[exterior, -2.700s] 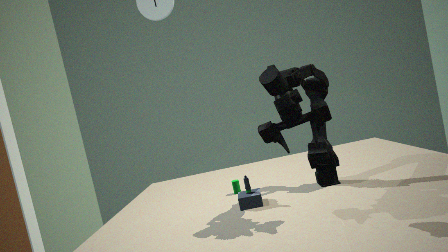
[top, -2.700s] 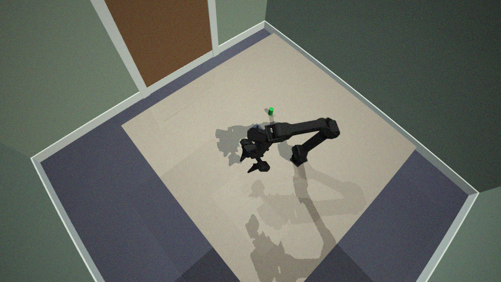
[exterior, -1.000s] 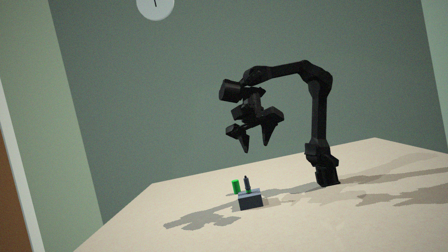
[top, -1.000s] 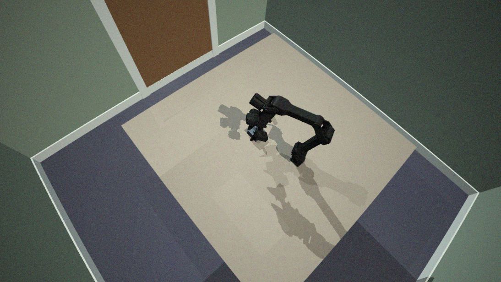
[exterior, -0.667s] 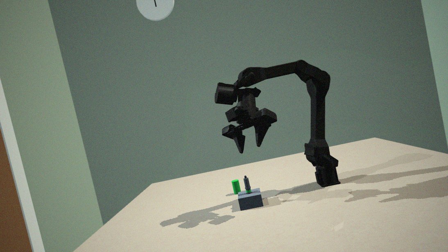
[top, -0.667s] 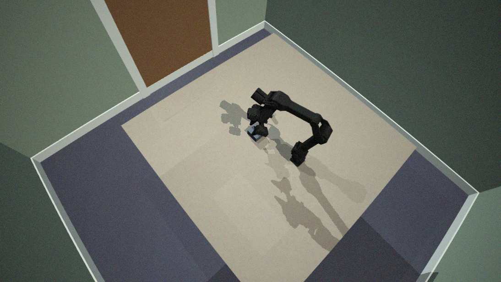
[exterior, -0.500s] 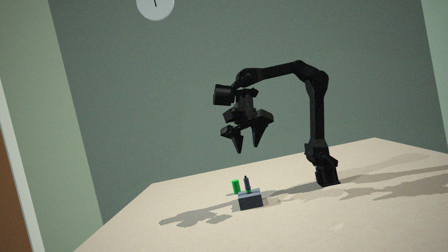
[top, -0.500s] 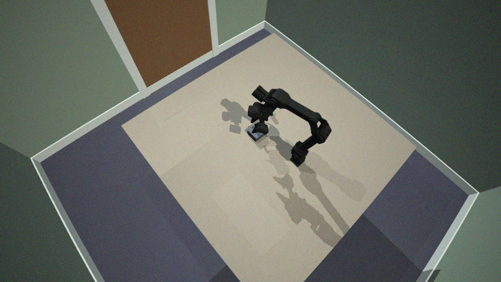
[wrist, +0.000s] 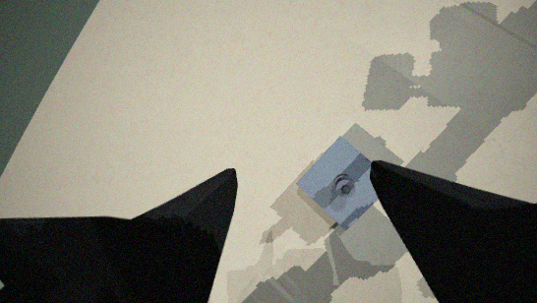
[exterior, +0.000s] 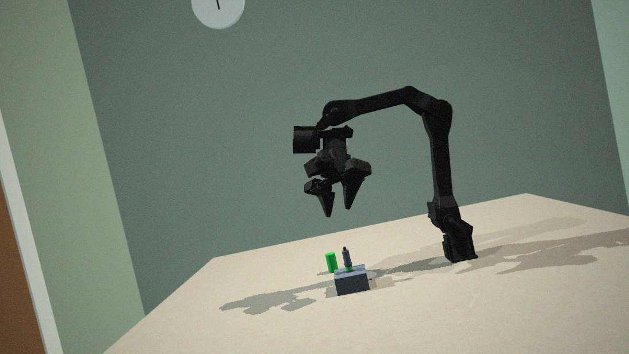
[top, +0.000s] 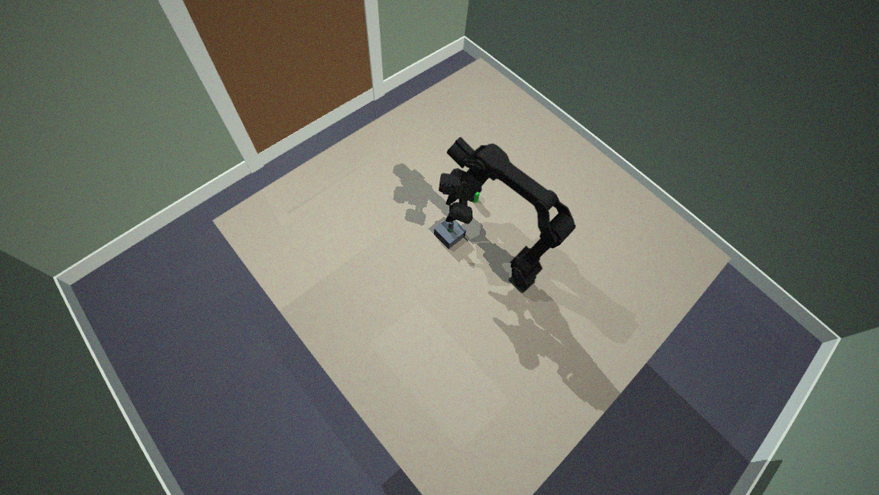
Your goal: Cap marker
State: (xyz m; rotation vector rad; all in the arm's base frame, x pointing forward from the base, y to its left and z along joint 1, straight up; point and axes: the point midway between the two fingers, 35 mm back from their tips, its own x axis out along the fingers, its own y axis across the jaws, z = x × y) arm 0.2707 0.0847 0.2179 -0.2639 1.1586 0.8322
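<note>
The green cap is 50 mm ahead of my gripper tip, 200 mm to the right of it and 160 mm below it. From my gripper tip the other things lie so: holder block (30 mm to the right, 170 mm below).
</note>
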